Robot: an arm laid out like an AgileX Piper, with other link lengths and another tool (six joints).
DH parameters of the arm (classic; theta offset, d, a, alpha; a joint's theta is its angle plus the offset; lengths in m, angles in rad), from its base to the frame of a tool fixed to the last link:
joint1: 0 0.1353 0 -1.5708
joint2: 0.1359 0 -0.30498 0
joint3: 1.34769 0 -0.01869 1.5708
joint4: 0 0.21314 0 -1.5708
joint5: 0 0 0 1.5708
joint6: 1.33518 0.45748 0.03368 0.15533
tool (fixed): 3.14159 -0.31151 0 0
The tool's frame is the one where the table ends.
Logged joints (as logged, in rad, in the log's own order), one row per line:
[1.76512 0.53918 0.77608 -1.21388 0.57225 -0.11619]
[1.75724 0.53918 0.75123 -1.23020 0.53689 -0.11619]
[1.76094 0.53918 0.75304 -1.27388 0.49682 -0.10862]
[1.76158 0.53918 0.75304 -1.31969 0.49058 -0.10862]
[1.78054 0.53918 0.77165 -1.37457 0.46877 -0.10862]
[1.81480 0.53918 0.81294 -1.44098 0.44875 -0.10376]
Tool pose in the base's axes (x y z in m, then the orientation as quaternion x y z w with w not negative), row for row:
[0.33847 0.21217 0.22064 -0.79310 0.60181 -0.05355 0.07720]
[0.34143 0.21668 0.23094 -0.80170 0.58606 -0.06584 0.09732]
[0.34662 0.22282 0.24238 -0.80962 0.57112 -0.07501 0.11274]
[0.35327 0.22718 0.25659 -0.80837 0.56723 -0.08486 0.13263]
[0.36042 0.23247 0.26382 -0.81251 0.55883 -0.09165 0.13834]
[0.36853 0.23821 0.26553 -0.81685 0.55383 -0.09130 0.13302]
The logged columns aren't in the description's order. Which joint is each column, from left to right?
Columns, left to right: joint2, joint1, joint5, joint3, joint6, joint4.
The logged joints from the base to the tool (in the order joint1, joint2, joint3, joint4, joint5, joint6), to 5 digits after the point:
[0.53918 1.76512 -1.21388 -0.11619 0.77608 0.57225]
[0.53918 1.75724 -1.23020 -0.11619 0.75123 0.53689]
[0.53918 1.76094 -1.27388 -0.10862 0.75304 0.49682]
[0.53918 1.76158 -1.31969 -0.10862 0.75304 0.49058]
[0.53918 1.78054 -1.37457 -0.10862 0.77165 0.46877]
[0.53918 1.81480 -1.44098 -0.10376 0.81294 0.44875]

